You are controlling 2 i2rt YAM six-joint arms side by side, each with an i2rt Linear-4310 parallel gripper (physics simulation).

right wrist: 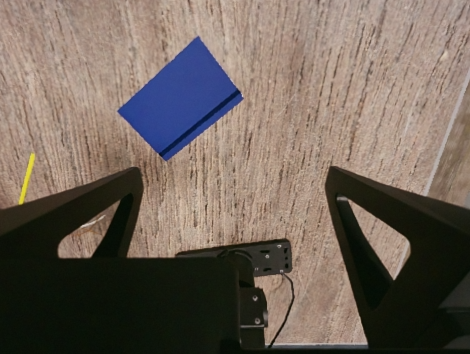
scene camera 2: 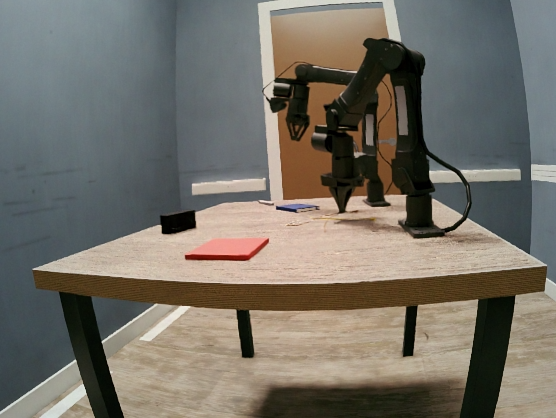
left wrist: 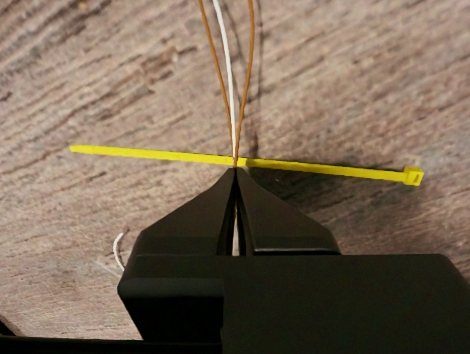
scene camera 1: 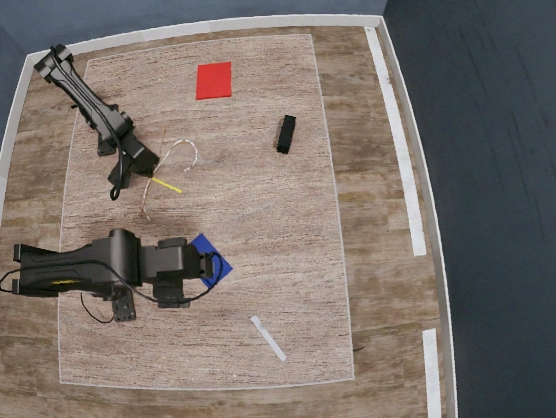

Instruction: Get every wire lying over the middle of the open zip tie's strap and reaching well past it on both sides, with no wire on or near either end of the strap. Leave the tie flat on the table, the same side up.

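Seen in the pictures: left gripper, fingertip midpoint: [scene camera 2: 342, 212] [left wrist: 235, 177] [scene camera 1: 151, 176]; right gripper, fingertip midpoint: [right wrist: 234, 176] [scene camera 2: 295, 140]; left arm's base at its link origin: [scene camera 2: 419, 229]; right arm's base at its link origin: [right wrist: 234, 260] [scene camera 2: 376, 203] [scene camera 1: 120, 288].
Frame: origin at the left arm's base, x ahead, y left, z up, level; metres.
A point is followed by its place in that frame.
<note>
The yellow zip tie [scene camera 1: 167, 185] @[x 0.216, y -0.248, z 0.002 m] [left wrist: 325, 169] @[x 0.128, y -0.191, z 0.004 m] [right wrist: 27, 177] @[x 0.225, y -0.254, z 0.002 m] is open, with its square head at the right in the left wrist view. A white wire [scene camera 1: 187, 141] @[x 0.291, y -0.111, z 0.012 m] [left wrist: 227, 60] @[x 0.143, y -0.265, z 0.014 m] and two brown wires [left wrist: 215, 57] @[x 0.147, y -0.269, z 0.011 m] [left wrist: 250, 45] @[x 0.131, y -0.265, z 0.010 m] cross over the strap near its middle, bunched together there and fanning apart beyond it. The white wire curls into a loop in scene camera 1. My left gripper [scene camera 2: 342, 211] @[x 0.169, y -0.216, z 0.018 m] [left wrist: 235, 177] @[x 0.169, y -0.216, z 0.018 m] is shut on the wires, low over the table beside the strap; its body hides part of them. My right gripper [scene camera 2: 297, 139] @[x 0.308, y -0.563, z 0.235 m] [right wrist: 234, 176] @[x 0.308, y -0.563, z 0.235 m] is open and empty, high above the table.
A blue flat block [scene camera 1: 201, 245] @[x 0.307, y -0.451, z 0.012 m] [scene camera 2: 297, 207] @[x 0.308, y -0.454, z 0.012 m] [right wrist: 177, 100] @[x 0.319, y -0.494, z 0.012 m] lies beyond the right gripper's fingers. A red square [scene camera 1: 214, 80] @[x 0.394, y 0.113, z 0.010 m] [scene camera 2: 227, 249] @[x 0.386, y 0.151, z 0.010 m], a black block [scene camera 1: 286, 134] @[x 0.598, y -0.164, z 0.050 m] [scene camera 2: 178, 221] @[x 0.592, y -0.127, z 0.028 m] and a white strip [scene camera 1: 268, 338] @[x 0.456, y -0.737, z 0.010 m] stand or lie elsewhere on the table.
</note>
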